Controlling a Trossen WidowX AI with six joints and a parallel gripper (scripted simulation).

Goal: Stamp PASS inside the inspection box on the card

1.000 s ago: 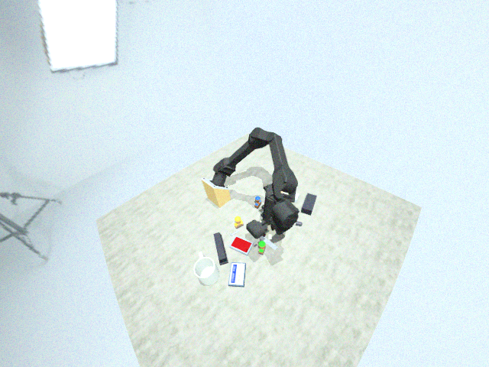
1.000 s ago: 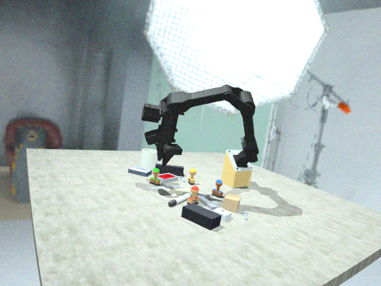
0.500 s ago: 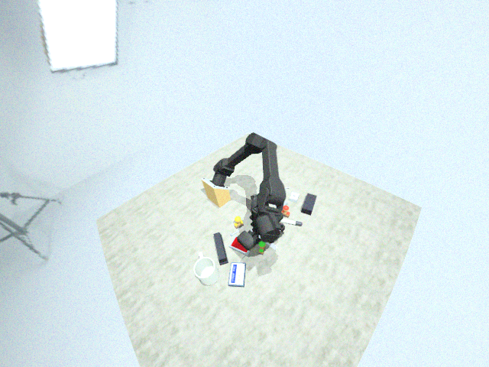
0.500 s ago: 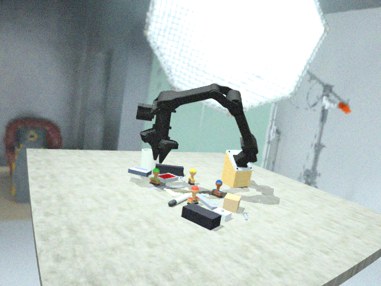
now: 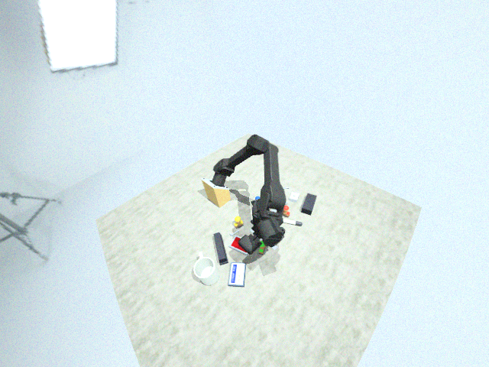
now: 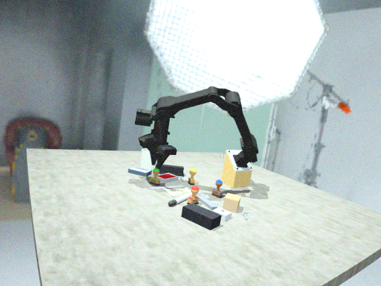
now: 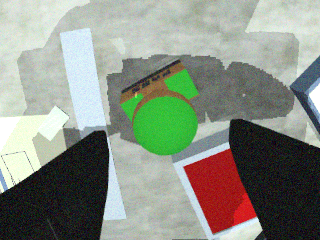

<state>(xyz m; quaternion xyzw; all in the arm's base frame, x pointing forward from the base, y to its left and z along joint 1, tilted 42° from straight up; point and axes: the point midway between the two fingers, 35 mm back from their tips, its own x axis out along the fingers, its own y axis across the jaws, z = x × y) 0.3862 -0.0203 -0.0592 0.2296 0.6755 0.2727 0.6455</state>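
The green-knobbed PASS stamp lies 50 mm below my gripper tip. From my gripper tip the other things lie so: pale ruler (70 mm below, 40 mm to the left, 40 mm behind); then pale card (100 mm to the left, 70 mm below, 70 mm behind); then ink pad (80 mm behind, 70 mm below, 50 mm to the right).
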